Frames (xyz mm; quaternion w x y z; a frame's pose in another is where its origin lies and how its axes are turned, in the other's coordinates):
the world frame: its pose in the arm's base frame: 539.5 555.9 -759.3 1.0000 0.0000 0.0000 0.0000
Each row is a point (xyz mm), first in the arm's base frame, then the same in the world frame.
Working: the arm's base frame: its pose in the world frame: -539.5 -555.9 759.3 1.0000 0.0000 0.0000 0.0000

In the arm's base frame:
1: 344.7 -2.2 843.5
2: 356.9 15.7 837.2
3: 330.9 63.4 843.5
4: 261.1 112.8 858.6
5: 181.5 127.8 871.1
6: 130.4 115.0 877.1
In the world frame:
1: -194.8 -558.1 1602.8
2: -182.6 -540.2 1596.5
3: -208.6 -492.5 1602.8
4: -278.4 -443.1 1617.9
5: -358.0 -428.1 1630.4
6: -409.1 -440.9 1636.4

